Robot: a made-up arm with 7 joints.
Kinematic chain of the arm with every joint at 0, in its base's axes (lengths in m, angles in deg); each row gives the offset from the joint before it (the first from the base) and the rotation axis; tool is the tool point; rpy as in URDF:
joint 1: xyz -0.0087 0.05 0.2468 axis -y
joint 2: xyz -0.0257 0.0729 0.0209 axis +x
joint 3: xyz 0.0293 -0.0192 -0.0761 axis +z
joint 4: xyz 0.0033 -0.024 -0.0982 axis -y
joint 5: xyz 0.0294 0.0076 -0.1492 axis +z
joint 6: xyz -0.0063 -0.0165 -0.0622 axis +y
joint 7: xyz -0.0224 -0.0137 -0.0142 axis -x
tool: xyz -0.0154 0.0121 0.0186 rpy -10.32 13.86 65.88
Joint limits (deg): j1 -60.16..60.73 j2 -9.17..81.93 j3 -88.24..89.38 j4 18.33..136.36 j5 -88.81..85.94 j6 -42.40..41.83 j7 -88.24..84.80
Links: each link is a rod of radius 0.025 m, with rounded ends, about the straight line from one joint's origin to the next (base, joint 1, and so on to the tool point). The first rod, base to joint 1, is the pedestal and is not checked.
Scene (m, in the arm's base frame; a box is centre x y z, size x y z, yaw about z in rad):
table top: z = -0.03
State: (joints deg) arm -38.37 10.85 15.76 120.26 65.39 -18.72 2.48
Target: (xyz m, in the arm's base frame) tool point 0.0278 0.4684 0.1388
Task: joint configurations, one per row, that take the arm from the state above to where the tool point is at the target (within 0.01 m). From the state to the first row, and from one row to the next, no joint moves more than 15 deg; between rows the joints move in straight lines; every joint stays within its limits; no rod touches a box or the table.
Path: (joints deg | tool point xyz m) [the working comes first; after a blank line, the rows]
Joints at the target: -46.59 52.72 75.19 48.25 55.42 -41.97 17.20
Straight joint move there: clear.

1: -40.01 19.22 27.65 105.86 63.40 -23.37 5.42 | 0.1239 0.1753 0.0635
2: -41.66 27.60 39.53 91.46 61.40 -28.02 8.37 | 0.1081 0.2618 0.0490
3: -43.30 35.97 51.42 77.06 59.41 -32.67 11.31 | 0.0844 0.3456 0.0631
4: -44.95 44.34 63.31 62.66 57.41 -37.32 14.26 | 0.0564 0.4161 0.0972
5: -46.59 52.72 75.19 48.25 55.42 -41.97 17.20 | 0.0278 0.4684 0.1388

